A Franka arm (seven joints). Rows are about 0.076 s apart.
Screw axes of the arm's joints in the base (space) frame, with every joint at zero. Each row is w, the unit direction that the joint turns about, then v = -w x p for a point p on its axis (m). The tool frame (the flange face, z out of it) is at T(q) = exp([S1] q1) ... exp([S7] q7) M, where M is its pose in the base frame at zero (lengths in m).
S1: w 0 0 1 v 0.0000 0.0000 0.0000
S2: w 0 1 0 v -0.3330 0.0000 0.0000
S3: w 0 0 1 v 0.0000 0.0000 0.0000
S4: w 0 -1 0 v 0.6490 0.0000 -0.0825
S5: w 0 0 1 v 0.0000 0.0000 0.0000
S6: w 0 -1 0 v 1.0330 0.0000 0.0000
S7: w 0 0 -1 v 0.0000 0.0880 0.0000
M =
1 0 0 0.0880
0 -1 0 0.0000
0 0 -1 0.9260
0 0 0 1
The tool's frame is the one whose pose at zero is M.
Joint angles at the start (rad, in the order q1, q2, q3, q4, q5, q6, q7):
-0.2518 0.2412 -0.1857 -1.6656 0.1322 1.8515 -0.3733
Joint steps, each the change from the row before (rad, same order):
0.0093 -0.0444 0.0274 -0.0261 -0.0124 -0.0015 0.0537
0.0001 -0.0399 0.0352 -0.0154 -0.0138 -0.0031 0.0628
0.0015 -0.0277 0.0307 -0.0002 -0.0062 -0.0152 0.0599
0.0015 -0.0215 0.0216 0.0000 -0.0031 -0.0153 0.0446
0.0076 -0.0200 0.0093 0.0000 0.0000 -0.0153 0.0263
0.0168 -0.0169 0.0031 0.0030 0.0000 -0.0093 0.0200
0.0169 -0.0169 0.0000 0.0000 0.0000 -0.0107 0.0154
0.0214 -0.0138 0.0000 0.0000 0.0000 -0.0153 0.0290
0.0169 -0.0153 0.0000 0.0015 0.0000 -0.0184 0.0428
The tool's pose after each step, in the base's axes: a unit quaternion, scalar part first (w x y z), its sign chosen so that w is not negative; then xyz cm. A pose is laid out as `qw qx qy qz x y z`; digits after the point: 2 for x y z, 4 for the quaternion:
0.0454 -0.9973 0.0568 0.0019 57.41 -22.62 47.65
0.0417 -0.9968 0.0684 -0.0052 57.26 -20.59 49.27
0.0413 -0.9958 0.0807 -0.0091 57.25 -18.70 50.77
0.0417 -0.9950 0.0903 -0.0107 57.12 -17.30 51.91
0.0428 -0.9946 0.0942 -0.0123 56.87 -16.20 52.96
0.0428 -0.9946 0.0936 -0.0168 56.79 -14.97 54.02
0.0431 -0.9946 0.0922 -0.0192 56.58 -13.90 54.91
0.0442 -0.9943 0.0953 -0.0175 56.41 -12.58 55.57
0.0454 -0.9931 0.1074 -0.0154 56.10 -11.52 56.36

